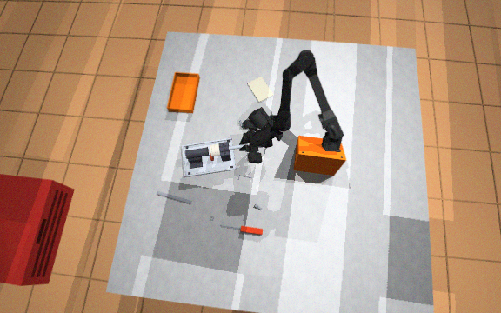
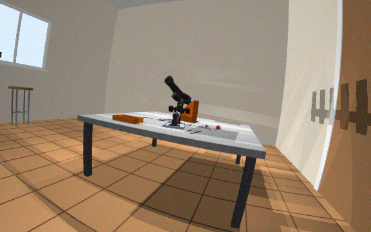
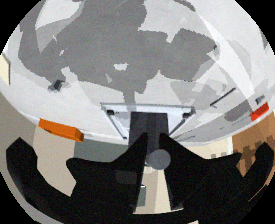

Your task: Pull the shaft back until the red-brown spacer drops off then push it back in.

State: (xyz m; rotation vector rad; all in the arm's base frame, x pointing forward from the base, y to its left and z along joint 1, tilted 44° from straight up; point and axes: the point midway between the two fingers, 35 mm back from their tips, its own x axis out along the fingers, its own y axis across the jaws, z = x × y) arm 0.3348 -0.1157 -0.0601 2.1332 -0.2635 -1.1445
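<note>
Now: gripper tip 40 mm short of the shaft, 20 mm below it and 10 mm to the right of it. Also, from my gripper tip: grey bar (290 mm ahead, 200 mm to the left, 50 mm below); red-brown spacer (130 mm ahead, 20 mm to the left, 20 mm below); cream pad (330 mm to the right, 90 mm behind, 50 mm below).
</note>
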